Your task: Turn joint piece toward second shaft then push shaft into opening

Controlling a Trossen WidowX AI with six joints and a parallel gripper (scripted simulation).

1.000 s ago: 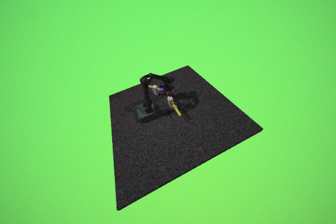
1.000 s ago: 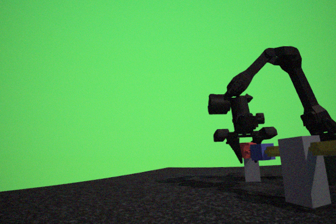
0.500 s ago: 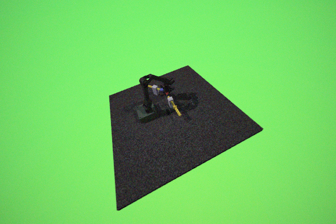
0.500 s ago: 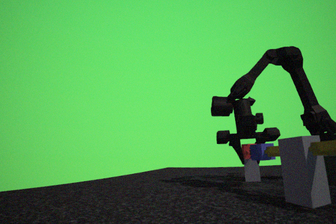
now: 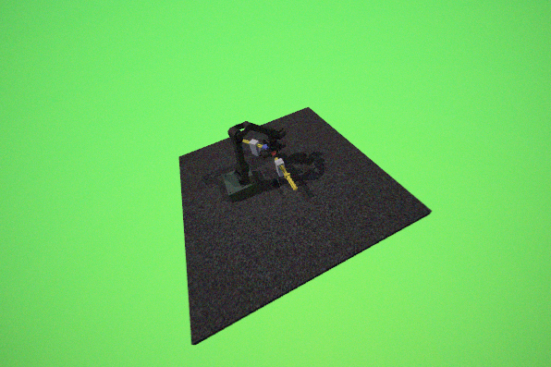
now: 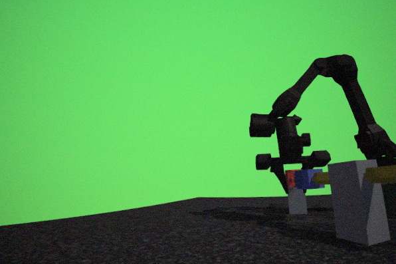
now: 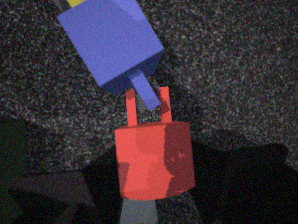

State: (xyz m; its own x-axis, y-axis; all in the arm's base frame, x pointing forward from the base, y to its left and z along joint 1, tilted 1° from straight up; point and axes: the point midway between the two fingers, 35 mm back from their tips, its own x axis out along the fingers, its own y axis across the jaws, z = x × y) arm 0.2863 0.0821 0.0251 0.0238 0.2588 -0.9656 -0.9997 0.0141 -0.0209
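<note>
My gripper tip is now 10 mm to the right of the red joint piece and 40 mm below it.
</note>
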